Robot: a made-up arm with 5 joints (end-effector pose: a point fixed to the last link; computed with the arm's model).
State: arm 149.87 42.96 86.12 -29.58 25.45
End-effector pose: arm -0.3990 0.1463 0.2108 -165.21 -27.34 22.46
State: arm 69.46 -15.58 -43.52 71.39 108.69
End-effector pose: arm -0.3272 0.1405 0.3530 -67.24 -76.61 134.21
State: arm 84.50 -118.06 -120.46 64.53 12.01
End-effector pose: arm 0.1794 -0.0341 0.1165 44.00 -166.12 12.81
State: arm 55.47 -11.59 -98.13 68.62 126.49
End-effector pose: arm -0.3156 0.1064 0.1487 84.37 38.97 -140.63
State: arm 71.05 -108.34 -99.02 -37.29 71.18
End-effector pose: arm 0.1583 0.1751 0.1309 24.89 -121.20 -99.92
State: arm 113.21 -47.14 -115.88 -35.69 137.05
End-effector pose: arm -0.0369 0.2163 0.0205 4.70 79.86 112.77
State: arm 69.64 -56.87 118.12 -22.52 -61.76
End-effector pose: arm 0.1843 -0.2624 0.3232 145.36 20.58 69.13
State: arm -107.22 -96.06 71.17 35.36 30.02
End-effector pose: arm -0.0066 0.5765 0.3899 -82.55 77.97 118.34
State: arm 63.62 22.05 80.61 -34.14 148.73
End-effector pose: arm -0.0124 -0.2509 0.2699 -70.84 161.00 -15.22
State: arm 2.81 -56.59 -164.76 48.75 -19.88
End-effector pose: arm 0.1667 0.2066 -0.0147 38.95 -145.54 19.74
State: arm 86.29 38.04 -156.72 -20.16 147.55
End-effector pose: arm -0.3431 0.2887 0.2191 -46.79 -90.61 -147.69
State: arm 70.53 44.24 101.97 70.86 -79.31
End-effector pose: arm -0.2616 -0.2230 0.2366 -79.25 -64.94 131.01
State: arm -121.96 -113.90 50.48 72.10 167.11
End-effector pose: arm 0.0550 0.6130 0.2828 -110.07 -33.91 12.65
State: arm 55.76 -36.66 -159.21 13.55 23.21
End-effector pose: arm 0.0139 0.0890 0.0003 -22.52 -115.30 -43.85
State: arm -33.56 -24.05 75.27 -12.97 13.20
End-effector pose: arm 0.3409 0.3332 0.3593 -16.16 129.35 58.99
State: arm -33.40 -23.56 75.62 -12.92 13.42
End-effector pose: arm 0.3417 0.3326 0.3564 -16.44 129.94 58.10
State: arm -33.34 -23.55 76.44 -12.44 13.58
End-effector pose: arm 0.3428 0.3334 0.3518 -16.92 130.85 57.17
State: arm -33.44 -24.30 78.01 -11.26 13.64
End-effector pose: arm 0.3441 0.3362 0.3443 -17.73 132.26 56.15
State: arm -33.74 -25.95 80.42 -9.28 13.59
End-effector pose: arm 0.3452 0.3416 0.3338 -19.07 134.18 55.08
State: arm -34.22 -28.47 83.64 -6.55 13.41
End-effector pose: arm 0.3455 0.3499 0.3206 -21.03 136.53 53.97
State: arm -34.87 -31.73 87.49 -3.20 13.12
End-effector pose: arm 0.3442 0.3609 0.3058 -23.77 139.05 52.87
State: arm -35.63 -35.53 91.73 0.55 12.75
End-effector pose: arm 0.3408 0.3742 0.2909 -27.29 141.47 51.84
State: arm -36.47 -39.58 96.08 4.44 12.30
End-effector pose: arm 0.3353 0.3891 0.2770 -31.44 143.53 50.90
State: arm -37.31 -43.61 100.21 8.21 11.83
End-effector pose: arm 0.3282 0.4042 0.2654 -35.90 144.99 50.11
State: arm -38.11 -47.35 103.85 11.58 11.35
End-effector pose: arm 0.3203 0.4184 0.2568 -40.20 145.79 49.58
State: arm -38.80 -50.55 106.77 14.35 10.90
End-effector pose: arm 0.3129 0.4306 0.2513 -43.86 146.04 49.32
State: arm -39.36 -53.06 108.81 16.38 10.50
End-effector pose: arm 0.3069 0.4400 0.2488 -46.54 145.89 49.38
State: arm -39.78 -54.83 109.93 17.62 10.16
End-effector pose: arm 0.3028 0.4465 0.2488 -48.06 145.53 49.81
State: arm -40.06 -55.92 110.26 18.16 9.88
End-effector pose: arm 0.3006 0.4504 0.2507 -48.50 145.10 50.52
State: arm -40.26 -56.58 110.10 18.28 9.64
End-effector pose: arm 0.2996 0.4525 0.2536 -48.29 144.66 51.38
